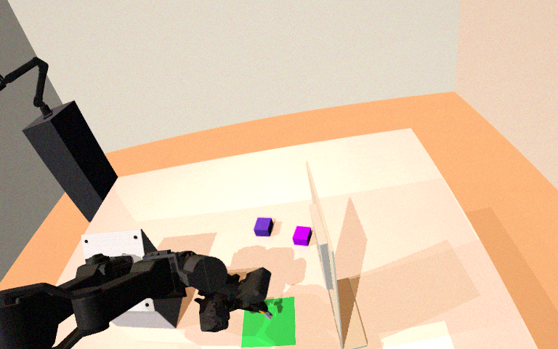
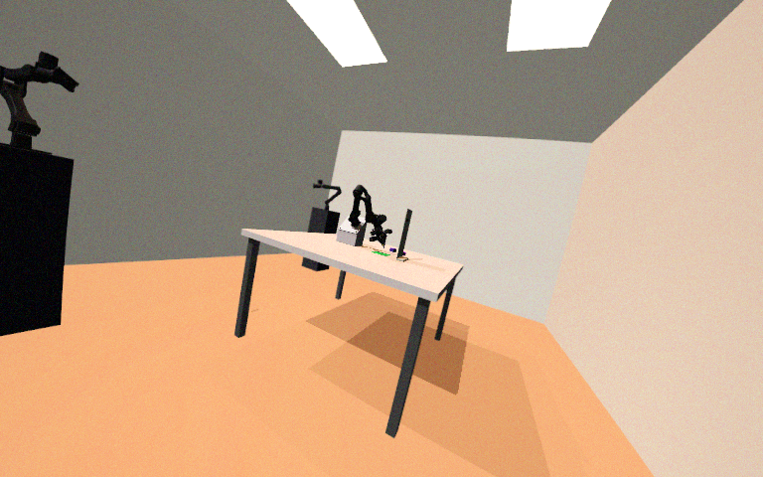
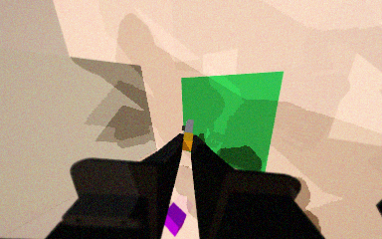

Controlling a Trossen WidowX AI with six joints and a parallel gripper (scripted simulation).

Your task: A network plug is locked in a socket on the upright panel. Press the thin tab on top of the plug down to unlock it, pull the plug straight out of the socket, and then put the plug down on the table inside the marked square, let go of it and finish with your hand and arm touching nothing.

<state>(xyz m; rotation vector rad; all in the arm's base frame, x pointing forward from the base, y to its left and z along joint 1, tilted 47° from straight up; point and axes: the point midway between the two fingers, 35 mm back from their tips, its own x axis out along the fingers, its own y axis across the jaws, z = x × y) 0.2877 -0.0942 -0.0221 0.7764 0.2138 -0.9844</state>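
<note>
My gripper tip is 60 mm above the green marked square and 10 mm past it. Also, from my gripper tip: upright panel 150 mm ahead, 110 mm above, 10 mm to the right; then network plug right at my gripper tip.
</note>
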